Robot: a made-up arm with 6 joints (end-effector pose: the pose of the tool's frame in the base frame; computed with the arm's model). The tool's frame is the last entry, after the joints.
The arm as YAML. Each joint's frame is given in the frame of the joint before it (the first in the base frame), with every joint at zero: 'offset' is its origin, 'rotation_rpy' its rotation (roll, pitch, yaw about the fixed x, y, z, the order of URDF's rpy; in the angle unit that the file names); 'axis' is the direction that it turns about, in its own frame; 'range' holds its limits. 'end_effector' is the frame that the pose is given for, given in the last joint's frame.
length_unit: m
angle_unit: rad
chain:
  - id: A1
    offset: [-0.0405, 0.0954, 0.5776]
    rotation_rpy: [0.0, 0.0, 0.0]
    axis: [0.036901, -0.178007, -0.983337]
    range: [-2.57, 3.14]
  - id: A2
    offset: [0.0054, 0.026, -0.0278]
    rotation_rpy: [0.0, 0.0, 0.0]
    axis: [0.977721, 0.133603, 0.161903]
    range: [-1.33, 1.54]
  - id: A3
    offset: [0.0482, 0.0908, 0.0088]
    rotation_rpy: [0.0, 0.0, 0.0]
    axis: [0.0, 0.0, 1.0]
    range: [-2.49, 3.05]
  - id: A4
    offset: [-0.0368, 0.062, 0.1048]
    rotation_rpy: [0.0, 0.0, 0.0]
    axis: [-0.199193, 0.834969, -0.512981]
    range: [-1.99, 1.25]
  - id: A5
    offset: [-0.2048, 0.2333, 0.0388]
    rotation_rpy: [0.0, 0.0, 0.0]
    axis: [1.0, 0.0, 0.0]
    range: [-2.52, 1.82]
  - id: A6
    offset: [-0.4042, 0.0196, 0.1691]
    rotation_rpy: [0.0, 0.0, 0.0]
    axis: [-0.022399, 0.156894, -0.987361]
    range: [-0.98, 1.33]
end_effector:
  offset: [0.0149, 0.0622, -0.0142]
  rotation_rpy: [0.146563, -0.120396, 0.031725]
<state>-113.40 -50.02 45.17 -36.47 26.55 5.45</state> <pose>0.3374 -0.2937 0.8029 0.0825 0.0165 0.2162 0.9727</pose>
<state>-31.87 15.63 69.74 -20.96 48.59 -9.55</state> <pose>0.0104 -0.4923 0.5683 0.2623 0.5843 0.2541 0.7247</pose>
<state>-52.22 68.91 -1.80 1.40 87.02 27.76</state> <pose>-0.1298 -0.3912 0.9608 0.1829 0.6809 0.7028 -0.0946</pose>
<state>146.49 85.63 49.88 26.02 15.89 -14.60</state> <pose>-0.0051 0.8364 0.4207 0.5590 0.0855 -0.7940 -0.2229</pose>
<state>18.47 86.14 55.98 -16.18 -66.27 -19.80</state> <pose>-0.6614 0.1056 0.2330 0.7110 0.1637 -0.6461 0.2242</pose>
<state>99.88 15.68 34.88 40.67 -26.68 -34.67</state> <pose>0.2175 0.7213 1.1073 0.9453 0.0797 0.0610 -0.3103</pose>
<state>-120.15 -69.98 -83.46 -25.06 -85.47 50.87</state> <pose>-0.5253 0.2041 -0.1068 0.4758 -0.0912 -0.7943 -0.3666</pose>
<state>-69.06 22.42 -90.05 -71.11 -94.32 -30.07</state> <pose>-0.6905 0.4647 0.3220 0.7105 -0.6622 -0.1488 0.1859</pose>
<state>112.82 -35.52 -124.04 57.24 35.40 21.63</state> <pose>-0.1516 -0.3451 1.2098 0.7961 -0.0815 0.4341 0.4136</pose>
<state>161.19 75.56 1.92 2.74 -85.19 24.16</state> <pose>0.3813 0.5215 1.0482 0.1200 -0.0192 -0.1504 -0.9811</pose>
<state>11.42 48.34 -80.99 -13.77 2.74 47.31</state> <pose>0.1940 0.4853 1.2542 0.4376 0.2337 0.2092 -0.8427</pose>
